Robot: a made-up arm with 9 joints. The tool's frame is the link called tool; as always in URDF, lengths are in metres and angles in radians. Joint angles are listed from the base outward. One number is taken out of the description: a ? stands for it. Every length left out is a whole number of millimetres.
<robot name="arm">
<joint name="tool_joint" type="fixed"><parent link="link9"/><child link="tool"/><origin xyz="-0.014 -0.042 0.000" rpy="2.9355 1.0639 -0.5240"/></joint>
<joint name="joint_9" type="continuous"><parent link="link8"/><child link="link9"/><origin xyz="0.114 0.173 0.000" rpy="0.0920 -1.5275 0.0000"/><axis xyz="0 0 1"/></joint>
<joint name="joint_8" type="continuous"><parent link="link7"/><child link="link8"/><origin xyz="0.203 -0.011 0.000" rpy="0.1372 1.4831 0.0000"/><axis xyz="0 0 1"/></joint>
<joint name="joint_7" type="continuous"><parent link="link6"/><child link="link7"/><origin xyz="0.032 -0.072 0.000" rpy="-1.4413 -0.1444 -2.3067"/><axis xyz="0 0 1"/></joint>
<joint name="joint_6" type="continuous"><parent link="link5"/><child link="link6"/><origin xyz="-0.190 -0.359 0.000" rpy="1.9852 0.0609 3.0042"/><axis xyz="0 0 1"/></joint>
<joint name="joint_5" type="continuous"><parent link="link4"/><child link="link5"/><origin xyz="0.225 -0.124 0.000" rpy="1.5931 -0.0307 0.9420"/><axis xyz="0 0 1"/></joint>
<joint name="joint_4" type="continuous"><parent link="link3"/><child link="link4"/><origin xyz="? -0.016 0.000" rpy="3.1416 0.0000 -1.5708"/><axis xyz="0 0 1"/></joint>
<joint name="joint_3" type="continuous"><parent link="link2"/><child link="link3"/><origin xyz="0.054 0.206 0.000" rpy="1.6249 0.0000 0.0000"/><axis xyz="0 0 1"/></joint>
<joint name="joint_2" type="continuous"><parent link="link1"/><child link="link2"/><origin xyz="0.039 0.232 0.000" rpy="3.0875 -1.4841 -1.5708"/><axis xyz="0 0 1"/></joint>
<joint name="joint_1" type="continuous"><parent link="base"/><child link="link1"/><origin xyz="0.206 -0.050 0.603" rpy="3.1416 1.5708 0.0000"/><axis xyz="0 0 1"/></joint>
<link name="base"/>
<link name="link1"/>
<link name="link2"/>
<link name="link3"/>
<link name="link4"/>
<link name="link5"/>
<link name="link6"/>
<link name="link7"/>
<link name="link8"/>
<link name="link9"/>
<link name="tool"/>
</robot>
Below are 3 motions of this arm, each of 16 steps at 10 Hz.
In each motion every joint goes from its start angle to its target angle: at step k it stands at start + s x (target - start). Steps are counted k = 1, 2, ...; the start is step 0. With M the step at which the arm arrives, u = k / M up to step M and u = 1 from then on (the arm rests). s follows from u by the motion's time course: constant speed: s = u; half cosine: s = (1 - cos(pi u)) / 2; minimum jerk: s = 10 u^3 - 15 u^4 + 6 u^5.
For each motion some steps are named. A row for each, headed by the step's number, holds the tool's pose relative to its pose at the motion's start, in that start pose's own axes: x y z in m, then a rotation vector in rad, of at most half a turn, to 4 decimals.
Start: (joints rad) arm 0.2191 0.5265 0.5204 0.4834 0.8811 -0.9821 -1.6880 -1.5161 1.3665
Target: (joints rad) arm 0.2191 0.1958 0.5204 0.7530 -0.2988 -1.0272 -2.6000 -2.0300 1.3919
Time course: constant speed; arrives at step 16
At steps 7, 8, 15, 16:
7: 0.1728 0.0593 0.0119 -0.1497 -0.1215 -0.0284
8: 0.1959 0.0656 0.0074 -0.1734 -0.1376 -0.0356
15: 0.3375 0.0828 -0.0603 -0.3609 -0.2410 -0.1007
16: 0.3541 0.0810 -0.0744 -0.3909 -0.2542 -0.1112

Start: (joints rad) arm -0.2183 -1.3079 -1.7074 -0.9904 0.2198 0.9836 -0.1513 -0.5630 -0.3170
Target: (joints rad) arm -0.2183 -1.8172 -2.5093 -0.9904 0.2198 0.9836 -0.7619 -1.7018 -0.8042
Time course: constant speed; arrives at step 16
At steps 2, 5, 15, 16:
2: 0.0414 0.0150 0.0050 0.0994 0.1579 0.1804
5: 0.0957 0.0478 0.0056 0.2675 0.3845 0.4314
15: 0.2156 0.2044 0.0022 0.9281 1.0009 1.1016
16: 0.2252 0.2209 0.0037 0.9966 1.0472 1.1560

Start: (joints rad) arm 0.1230 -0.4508 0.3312 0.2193 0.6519 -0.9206 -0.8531 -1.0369 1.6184
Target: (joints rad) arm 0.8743 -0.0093 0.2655 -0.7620 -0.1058 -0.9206 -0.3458 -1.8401 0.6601
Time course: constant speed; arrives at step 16
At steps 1, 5, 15, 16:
1: 0.0124 0.0254 0.0041 0.0133 -0.0471 0.1210
5: 0.0497 0.1359 0.0380 0.0698 -0.2390 0.6199
15: 0.0317 0.3552 0.2202 -0.0955 -0.6019 1.8085
16: 0.0224 0.3663 0.2413 -0.1564 -0.6111 1.9040

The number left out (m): -0.020
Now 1 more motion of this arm.
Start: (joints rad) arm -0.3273 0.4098 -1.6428 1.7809 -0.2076 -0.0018 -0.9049 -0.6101 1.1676
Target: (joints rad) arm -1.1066 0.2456 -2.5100 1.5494 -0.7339 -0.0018 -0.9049 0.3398 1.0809
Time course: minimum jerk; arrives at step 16
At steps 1, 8, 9, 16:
1: -0.0003 -0.0003 -0.0002 -0.0001 0.0040 -0.0004
8: -0.0696 -0.0803 0.0131 -0.2238 0.8092 -0.2158
9: -0.0819 -0.0958 0.0363 -0.3275 0.9553 -0.3040
16: -0.0933 -0.1077 0.1448 -0.7757 1.2504 -0.6905

